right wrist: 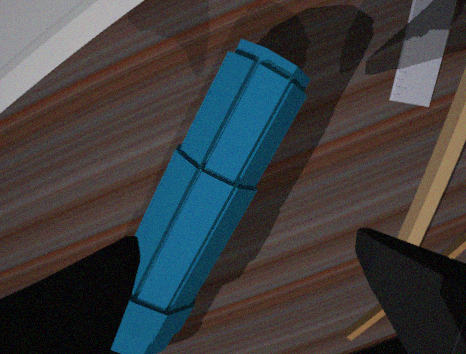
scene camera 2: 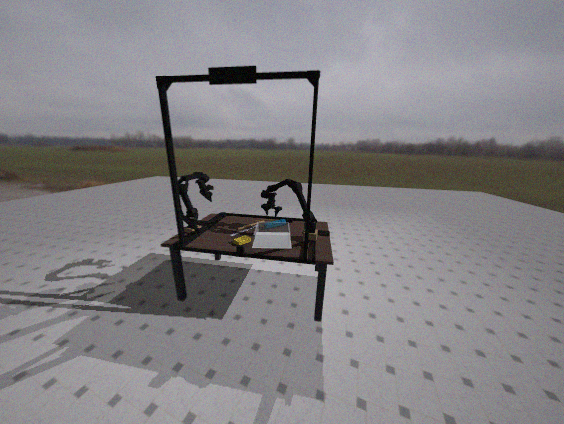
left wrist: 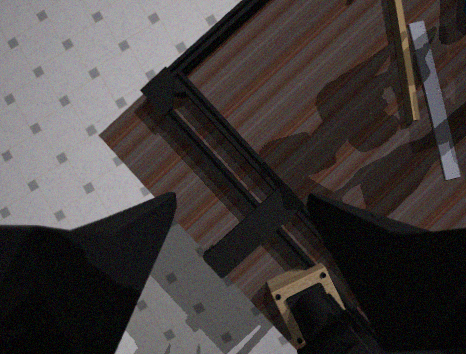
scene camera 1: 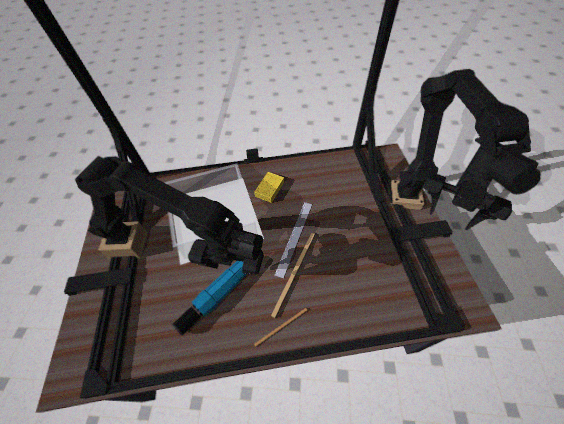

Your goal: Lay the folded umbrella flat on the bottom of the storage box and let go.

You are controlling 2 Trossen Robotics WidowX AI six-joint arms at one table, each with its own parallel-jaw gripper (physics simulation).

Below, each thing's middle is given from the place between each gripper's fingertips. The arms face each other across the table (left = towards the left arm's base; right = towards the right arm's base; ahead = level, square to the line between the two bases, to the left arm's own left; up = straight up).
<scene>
The folded umbrella (scene camera 1: 205, 302) is 3 cm ahead of my right hand, 6 cm to the right of it and 7 cm below it. Also, from my right hand: grey strip (scene camera 1: 287, 255) (12 cm behind, 21 cm to the left, 10 cm below); then storage box (scene camera 1: 225, 185) (26 cm behind, 6 cm to the right, 5 cm below).
Right now my left hand is 15 cm past the grey strip, 37 cm to the left of it and 21 cm above it. Also, from my left hand: storage box 29 cm behind, 64 cm to the right, 16 cm below; folded umbrella 64 cm to the right, 18 cm below.
</scene>
